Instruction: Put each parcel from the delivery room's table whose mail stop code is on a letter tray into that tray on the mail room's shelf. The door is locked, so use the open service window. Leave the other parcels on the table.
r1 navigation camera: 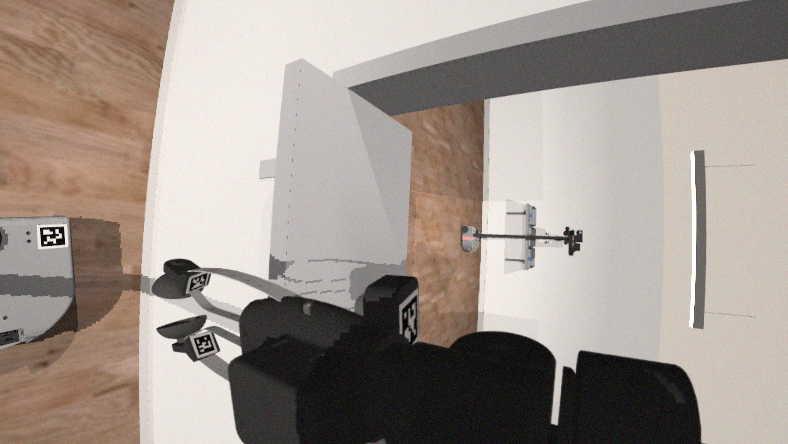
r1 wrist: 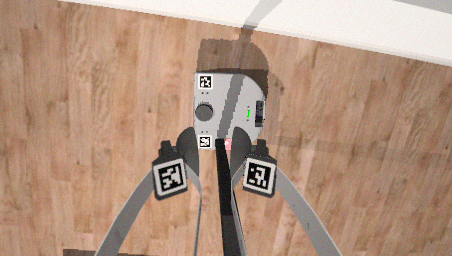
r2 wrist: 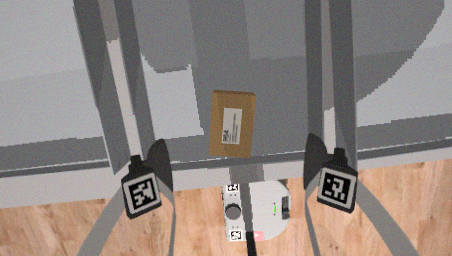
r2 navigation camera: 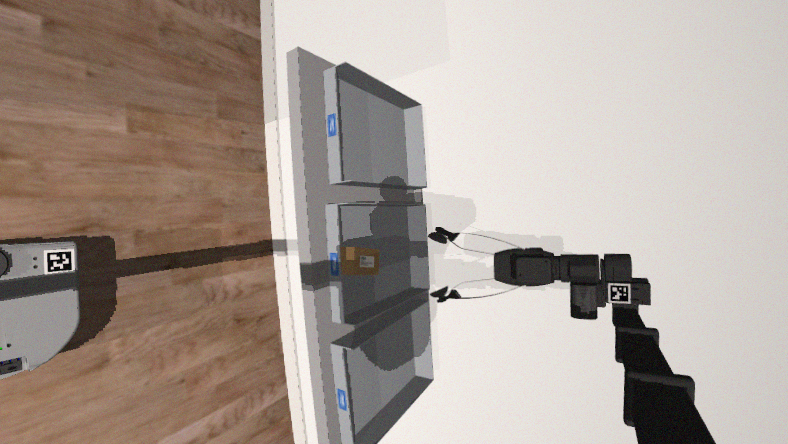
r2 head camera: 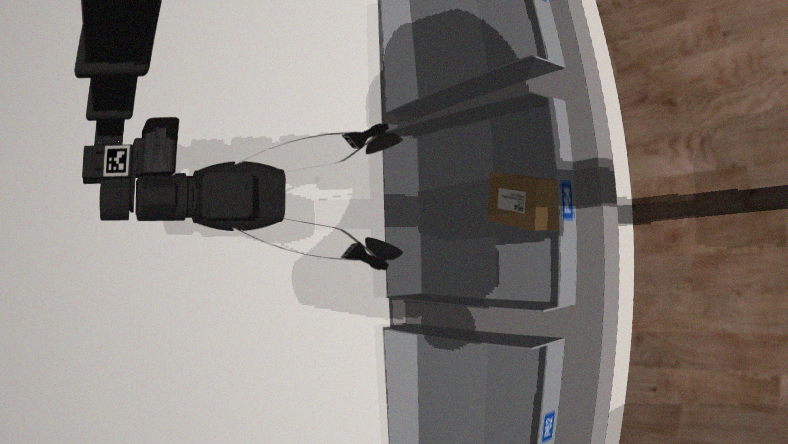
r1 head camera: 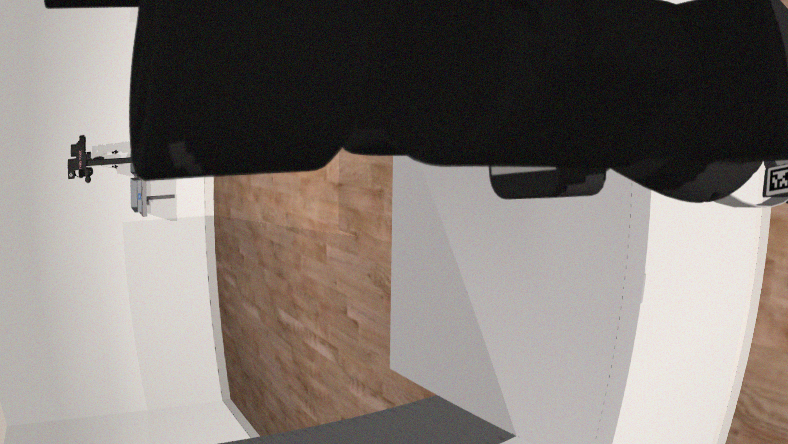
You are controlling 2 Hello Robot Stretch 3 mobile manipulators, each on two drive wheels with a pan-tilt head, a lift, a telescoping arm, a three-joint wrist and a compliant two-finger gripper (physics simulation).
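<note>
A brown parcel point(r2 head camera: 533, 202) point(r2 navigation camera: 354, 266) point(r2 wrist: 232, 125) lies flat against the labelled wall of the middle tray point(r2 head camera: 565, 264) point(r2 navigation camera: 332, 231), marked P64. The parcel's label reads P64 in the r2 head view. The P62 tray point(r2 head camera: 553, 375) point(r2 navigation camera: 332, 99) stands beside it. r2's gripper point(r2 head camera: 384, 195) point(r2 navigation camera: 442, 265) point(r2 wrist: 237, 164) is open, above and back from the parcel near the tray's rear rim. r1's gripper point(r1 navigation camera: 179, 305) point(r1 wrist: 215, 150) is open with nothing between its fingers, beside the service window point(r1 navigation camera: 441, 77). The delivery room's table does not show.
A grey ledge point(r1 head camera: 468, 264) point(r1 navigation camera: 336, 165) runs through the window opening. Beyond it, r2 point(r1 head camera: 81, 159) point(r1 navigation camera: 573, 240) stands at the wall shelf. A third tray point(r2 navigation camera: 344, 424) stands on the shelf point(r2 navigation camera: 308, 165). r1's base point(r1 wrist: 225, 100) is below its gripper.
</note>
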